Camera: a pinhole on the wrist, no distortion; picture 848 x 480 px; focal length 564.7 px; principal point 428.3 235.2 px. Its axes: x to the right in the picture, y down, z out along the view. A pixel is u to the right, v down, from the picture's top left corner.
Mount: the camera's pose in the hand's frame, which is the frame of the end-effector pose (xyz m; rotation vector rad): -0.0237 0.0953 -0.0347 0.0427 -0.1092 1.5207
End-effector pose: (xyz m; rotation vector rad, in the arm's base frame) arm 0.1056 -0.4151 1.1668 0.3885 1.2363 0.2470
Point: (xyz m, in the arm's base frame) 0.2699 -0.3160 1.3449
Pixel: 669.2 326.0
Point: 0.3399 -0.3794 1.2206
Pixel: 417.6 71.6
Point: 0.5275 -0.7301 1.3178
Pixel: 165.5 296.4
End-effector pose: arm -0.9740 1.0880 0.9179 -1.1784 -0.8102 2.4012
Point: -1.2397 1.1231 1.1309
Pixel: 108.1 81.7
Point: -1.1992 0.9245 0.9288
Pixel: 569.9 79.8
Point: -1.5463 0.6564 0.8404
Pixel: 817.6 42.9
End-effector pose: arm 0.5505 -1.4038 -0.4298 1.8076 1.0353 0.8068
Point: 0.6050 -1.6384 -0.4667
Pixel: outside the picture
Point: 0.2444 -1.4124 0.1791
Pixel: behind the camera
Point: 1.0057 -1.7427 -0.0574
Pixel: outside the picture
